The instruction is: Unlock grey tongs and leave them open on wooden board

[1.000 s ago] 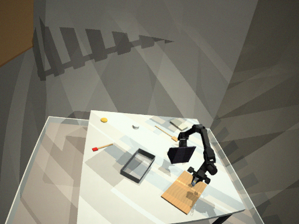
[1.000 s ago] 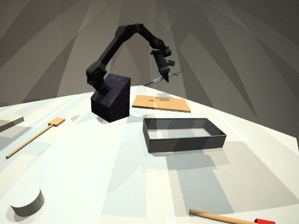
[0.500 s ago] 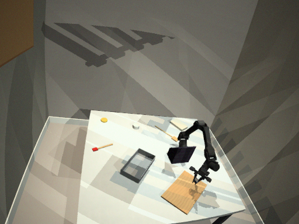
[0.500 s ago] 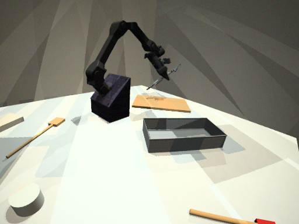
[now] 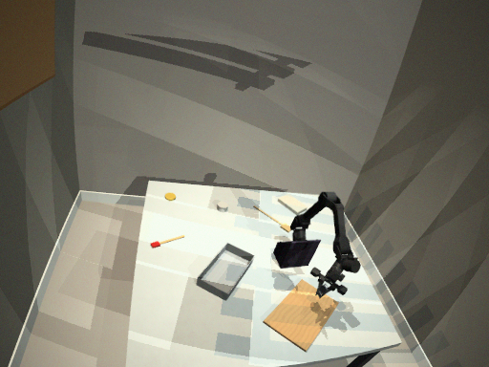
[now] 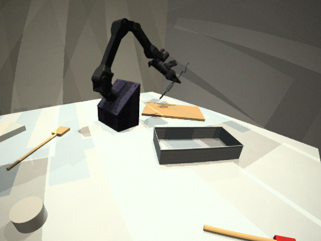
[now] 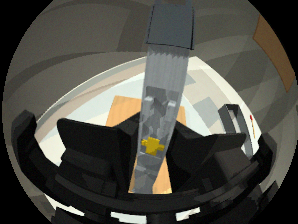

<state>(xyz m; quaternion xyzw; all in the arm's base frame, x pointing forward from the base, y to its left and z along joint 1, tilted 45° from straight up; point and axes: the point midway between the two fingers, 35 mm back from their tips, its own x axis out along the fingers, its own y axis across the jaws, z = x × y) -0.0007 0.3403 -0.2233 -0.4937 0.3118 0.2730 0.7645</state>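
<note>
Now: the wooden board 1 cm behind my gripper tip, 3 cm to the right of it and 17 cm below it. Round my gripper tip: red-headed spatula 68 cm ahead, 44 cm to the right, 18 cm below; yellow lock piece 2 cm behind, 2 cm to the right, 2 cm above; grey roasting tin 36 cm ahead, 27 cm to the right, 15 cm below.
</note>
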